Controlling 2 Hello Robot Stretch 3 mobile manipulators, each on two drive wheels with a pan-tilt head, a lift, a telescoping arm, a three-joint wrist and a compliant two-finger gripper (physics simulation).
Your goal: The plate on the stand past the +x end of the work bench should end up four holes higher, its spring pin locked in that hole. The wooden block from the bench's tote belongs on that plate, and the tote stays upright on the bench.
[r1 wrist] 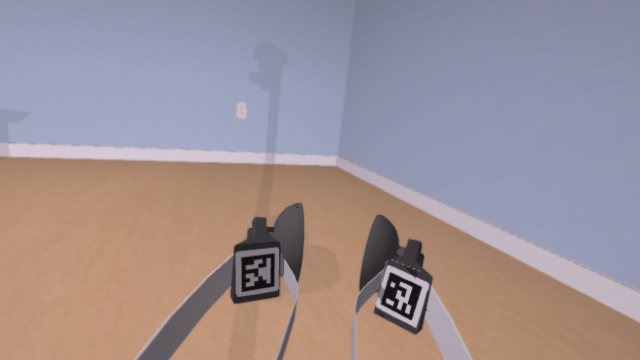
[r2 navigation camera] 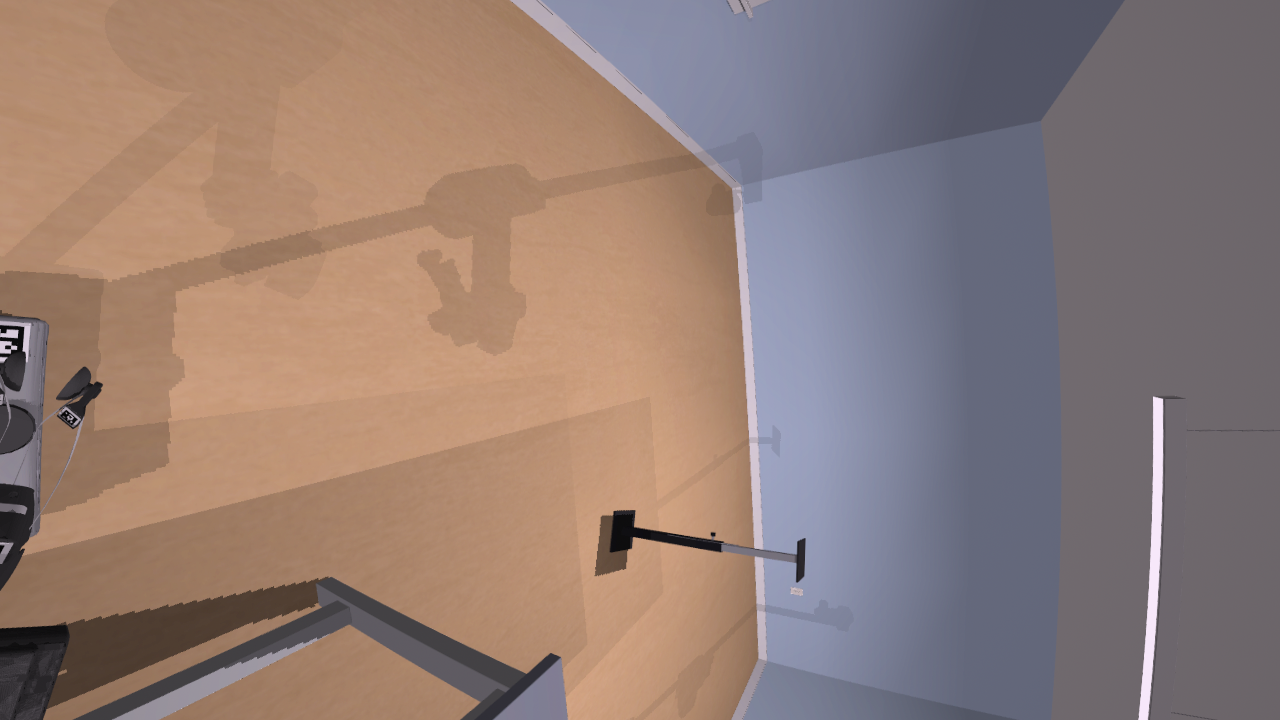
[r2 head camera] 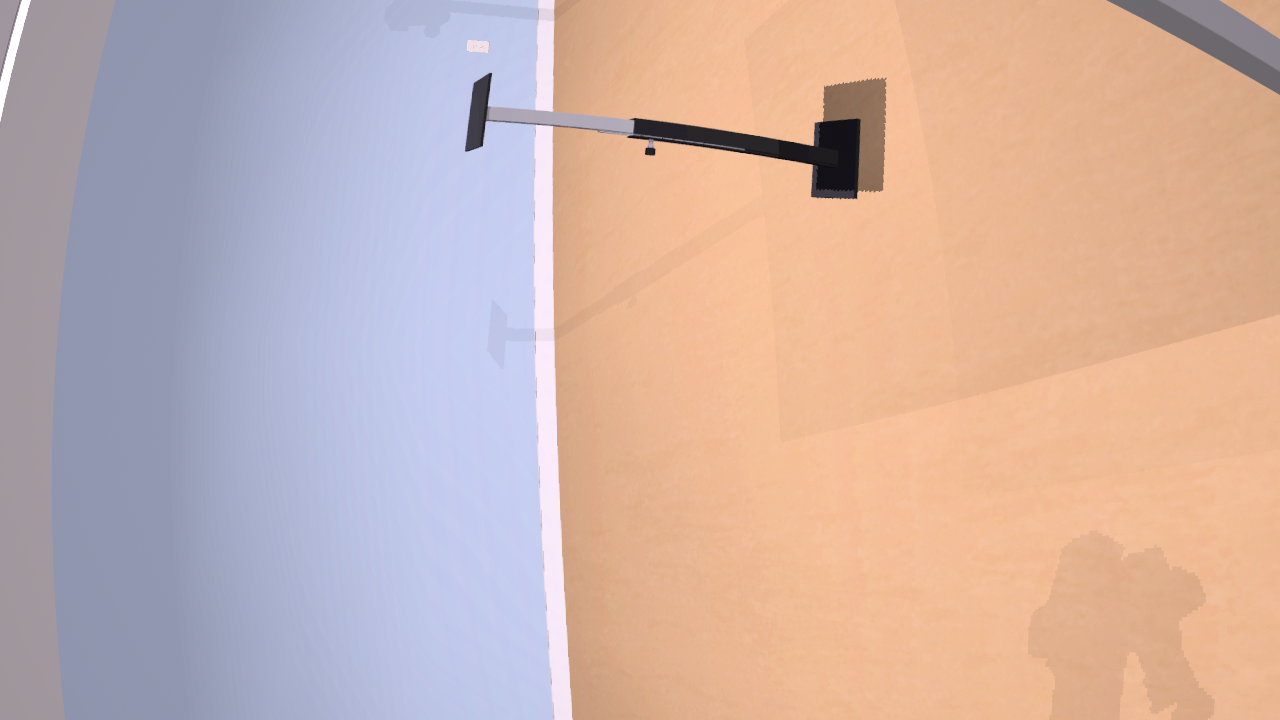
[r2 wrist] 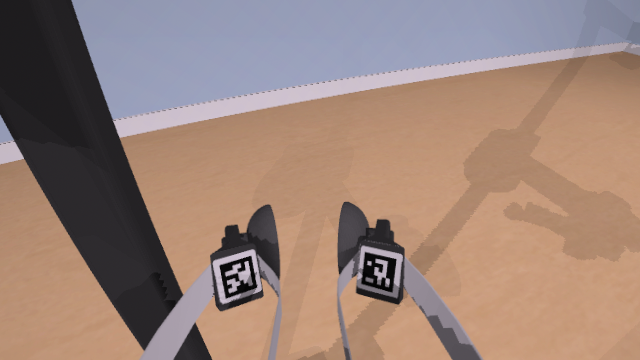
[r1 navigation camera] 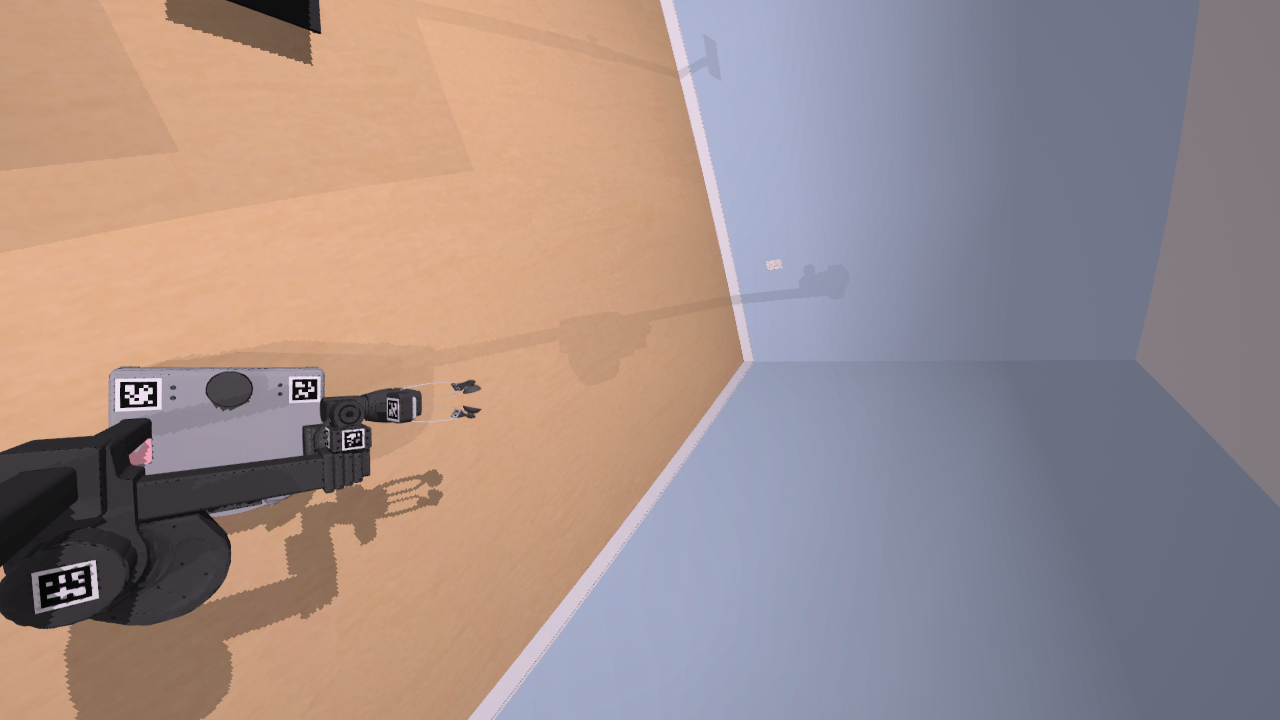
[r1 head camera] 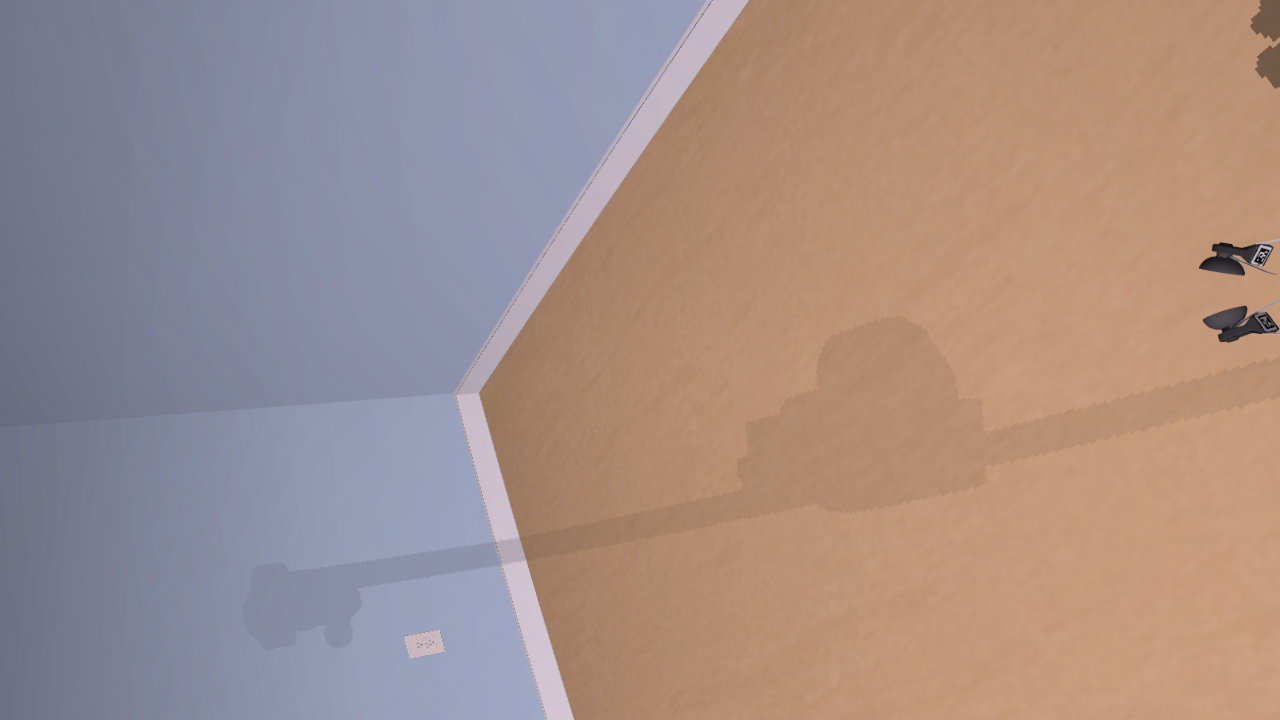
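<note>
The stand's dark plate (r2 head camera: 478, 111) (r2 navigation camera: 801, 559) tops a light inner post (r2 head camera: 559, 120) that rises from a black sleeve on a black base (r2 head camera: 837, 170) (r2 navigation camera: 622, 531). The spring pin's small dark knob (r2 head camera: 650, 150) (r2 navigation camera: 713, 535) sticks out near the sleeve's top; whether it is seated cannot be told. The r1 gripper (r1 head camera: 1239, 291) (r1 navigation camera: 467, 400) (r1 wrist: 331, 250) is open and empty over the floor, away from the stand. The r2 gripper (r2 navigation camera: 44, 380) (r2 wrist: 308, 245) is open and empty beside its own base. The tote and wooden block do not show.
Part of the work bench top (r2 navigation camera: 537, 694) and its grey leg frame (r2 navigation camera: 429, 640) show low in the r2 navigation view. A black slab (r1 navigation camera: 286, 10) is cut off at the r1 navigation view's top edge. A dark post (r2 wrist: 95, 175) stands left of r2's fingers. Blue walls (r1 head camera: 223, 223) meet beyond r1.
</note>
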